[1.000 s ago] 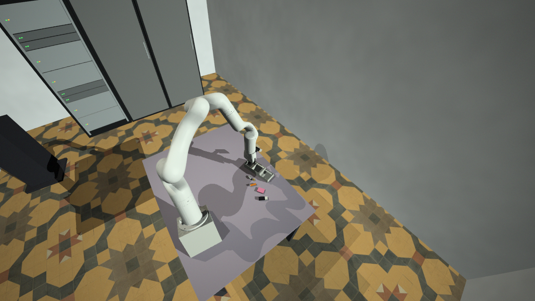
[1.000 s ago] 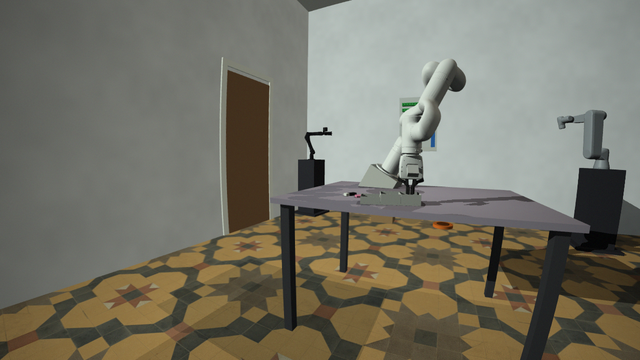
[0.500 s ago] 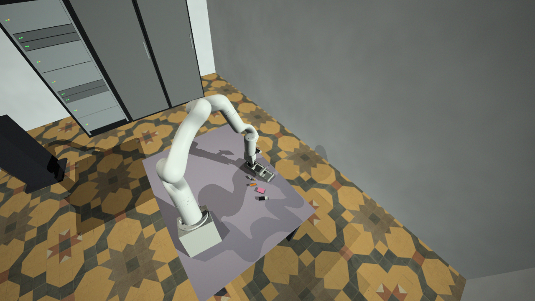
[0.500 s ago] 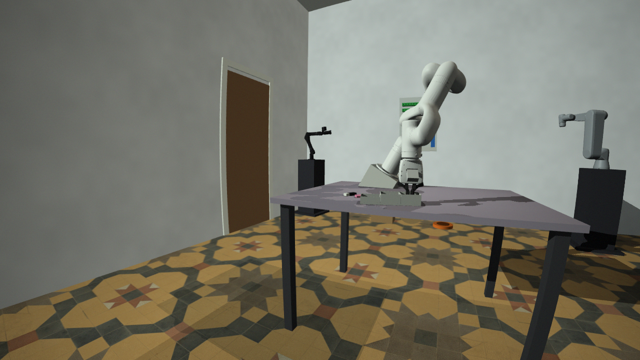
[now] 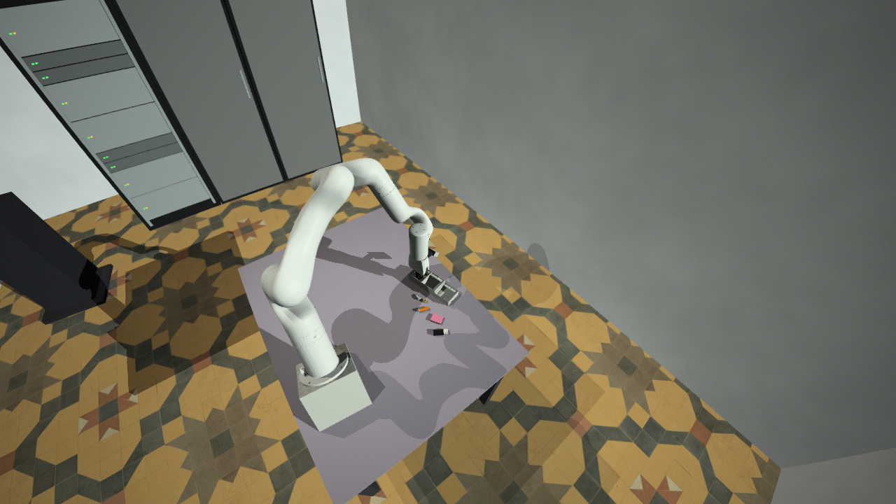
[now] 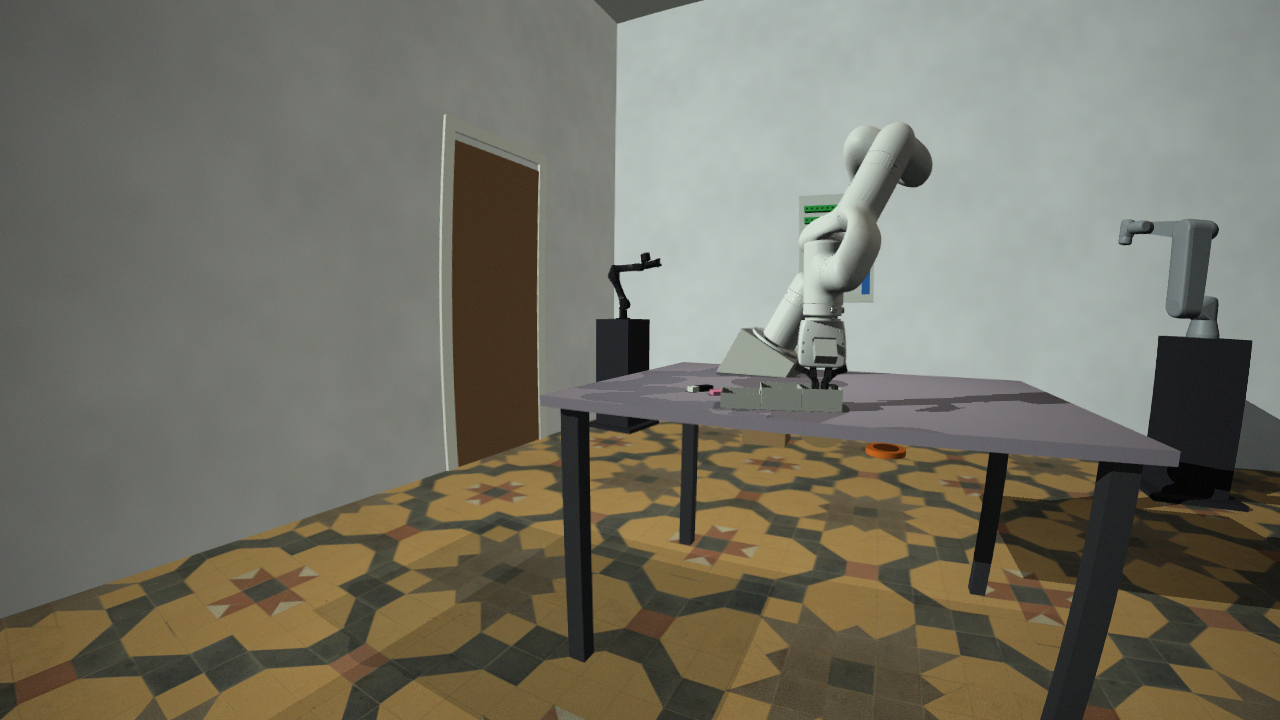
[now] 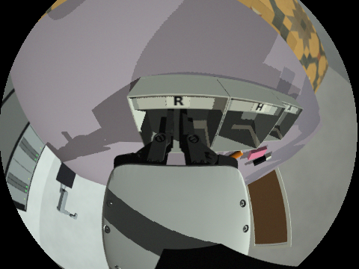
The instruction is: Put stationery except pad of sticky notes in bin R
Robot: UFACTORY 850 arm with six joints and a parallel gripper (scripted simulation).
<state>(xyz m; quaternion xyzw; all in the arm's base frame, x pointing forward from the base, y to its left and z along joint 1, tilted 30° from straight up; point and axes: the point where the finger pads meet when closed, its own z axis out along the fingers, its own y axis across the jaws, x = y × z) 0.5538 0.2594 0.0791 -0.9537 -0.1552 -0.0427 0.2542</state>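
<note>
My gripper is now 32 cm to the left of the eraser, 6 cm past it and 3 cm above it. The rest, counted from my hand: orange cylinder 17 cm to the right, 7 cm behind, 3 cm below; then silver thing 10 cm to the right, 6 cm behind, 3 cm below; then ring-like thing 13 cm to the right, 4 cm behind, 3 cm below.
</note>
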